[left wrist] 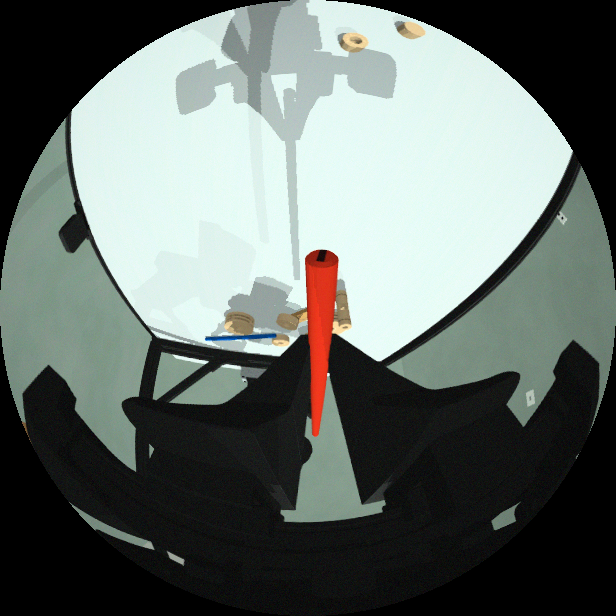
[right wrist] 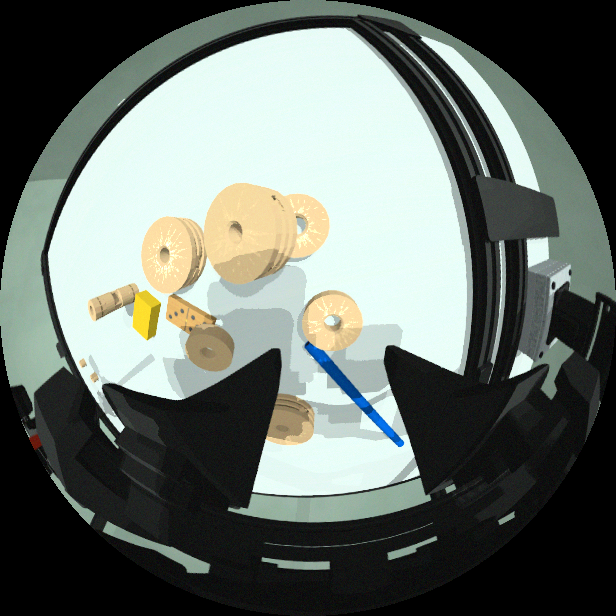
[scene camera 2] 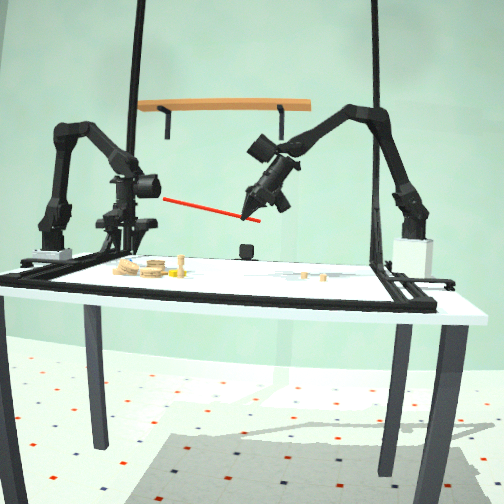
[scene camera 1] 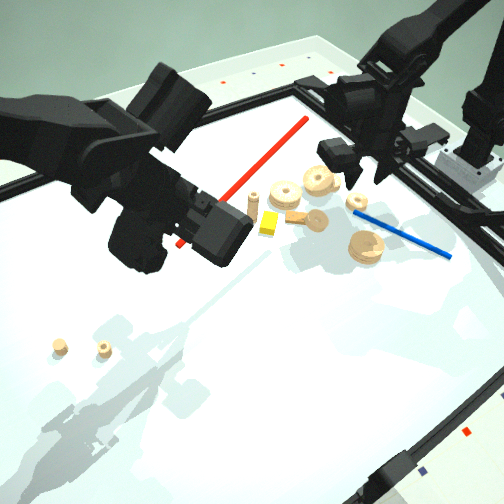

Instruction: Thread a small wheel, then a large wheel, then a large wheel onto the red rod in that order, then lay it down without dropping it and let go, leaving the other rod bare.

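Note:
My left gripper [scene camera 2: 245, 216] is shut on one end of the red rod [scene camera 1: 260, 162] and holds it in the air above the table, nearly level. No wheel is on the rod; it also shows in the left wrist view [left wrist: 318, 321]. My right gripper [scene camera 1: 368, 176] is open and empty, hovering above a small wheel [scene camera 1: 356, 201], which lies just ahead of the fingertips in the right wrist view [right wrist: 332, 320]. Large wheels [scene camera 1: 285, 194] [scene camera 1: 318, 180] [scene camera 1: 366, 247] lie around it. The blue rod [scene camera 1: 402, 234] lies bare on the table.
A yellow block [scene camera 1: 269, 222], a domino [scene camera 1: 295, 216], a darker wheel [scene camera 1: 316, 220] and an upright peg [scene camera 1: 253, 205] stand beside the wheels. Another small wheel [right wrist: 307, 225] leans behind a large one. Two small beads [scene camera 1: 60, 346] [scene camera 1: 104, 349] lie at the near left. A black frame [scene camera 1: 440, 200] edges the table.

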